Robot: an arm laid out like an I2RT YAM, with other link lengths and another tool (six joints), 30 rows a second.
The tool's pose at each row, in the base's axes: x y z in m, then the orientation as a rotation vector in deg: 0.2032 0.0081 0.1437 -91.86 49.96 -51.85; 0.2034 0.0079 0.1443 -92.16 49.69 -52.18; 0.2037 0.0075 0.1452 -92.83 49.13 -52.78; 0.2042 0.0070 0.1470 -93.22 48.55 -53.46; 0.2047 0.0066 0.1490 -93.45 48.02 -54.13; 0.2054 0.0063 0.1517 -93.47 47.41 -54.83; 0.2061 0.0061 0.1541 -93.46 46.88 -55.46
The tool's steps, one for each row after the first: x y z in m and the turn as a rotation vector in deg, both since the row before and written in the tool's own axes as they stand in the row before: 0.0003 -0.0006 0.0000 -0.06 0.04 -0.45; 0.0006 -0.0008 -0.0001 -0.18 0.01 -0.92; 0.0009 -0.0017 -0.0001 0.05 0.10 -0.83; 0.0009 -0.0019 -0.0001 0.15 0.14 -0.72; 0.0010 -0.0026 0.0001 0.35 0.15 -0.67; 0.0009 -0.0023 0.0002 0.33 0.15 -0.58
